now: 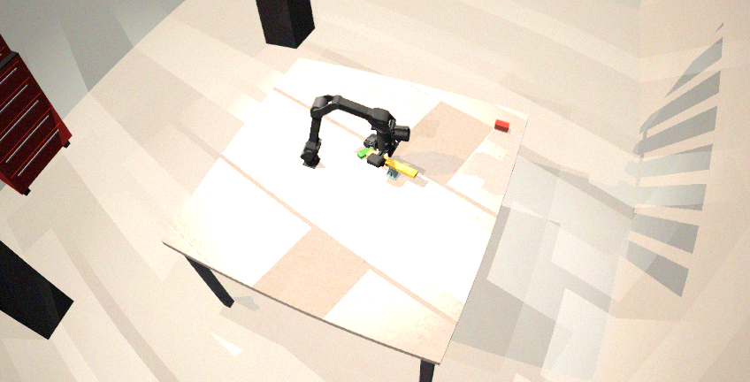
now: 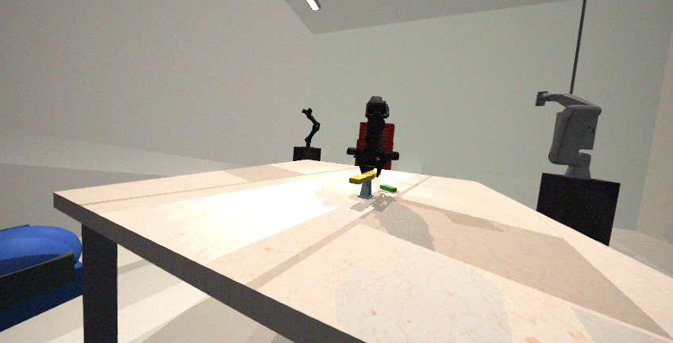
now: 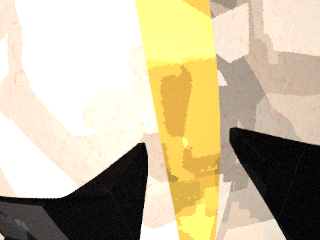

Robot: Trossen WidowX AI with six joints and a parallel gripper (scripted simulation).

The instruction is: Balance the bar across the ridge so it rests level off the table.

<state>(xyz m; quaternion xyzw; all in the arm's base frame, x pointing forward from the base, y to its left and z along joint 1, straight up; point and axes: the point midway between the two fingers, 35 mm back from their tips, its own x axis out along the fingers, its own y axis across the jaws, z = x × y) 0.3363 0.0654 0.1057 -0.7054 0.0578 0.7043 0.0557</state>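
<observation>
My gripper tip is now 3 cm short of the yellow bar. Also, from my gripper tip: red block: 40 cm ahead, 43 cm to the left, 5 cm below; green block: 13 cm behind, 6 cm to the left, 6 cm below.
</observation>
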